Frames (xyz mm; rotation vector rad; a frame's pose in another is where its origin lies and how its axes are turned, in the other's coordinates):
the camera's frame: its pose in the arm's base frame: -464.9 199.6 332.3 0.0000 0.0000 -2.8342
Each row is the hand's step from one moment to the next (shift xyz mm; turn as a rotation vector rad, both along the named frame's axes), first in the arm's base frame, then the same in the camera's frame.
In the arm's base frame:
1: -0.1 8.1 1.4 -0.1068 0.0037 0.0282
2: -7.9 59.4 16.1 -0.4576 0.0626 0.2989
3: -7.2 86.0 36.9 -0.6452 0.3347 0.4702
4: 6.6 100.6 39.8 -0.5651 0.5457 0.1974
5: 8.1 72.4 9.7 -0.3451 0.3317 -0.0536
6: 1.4 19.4 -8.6 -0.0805 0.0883 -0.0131
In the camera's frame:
1: -2.4 -7.8 1.4 0.1007 -0.0358 0.0282
2: -10.4 -59.0 16.1 0.4172 -0.1981 0.2989
3: -19.2 -84.1 36.9 0.5137 -0.5142 0.4702
4: -36.7 -93.9 39.8 0.3735 -0.6911 0.1974
5: -29.6 -66.6 9.7 0.2286 -0.4206 -0.0536
6: -7.2 -18.1 -8.6 0.0500 -0.1085 -0.0131

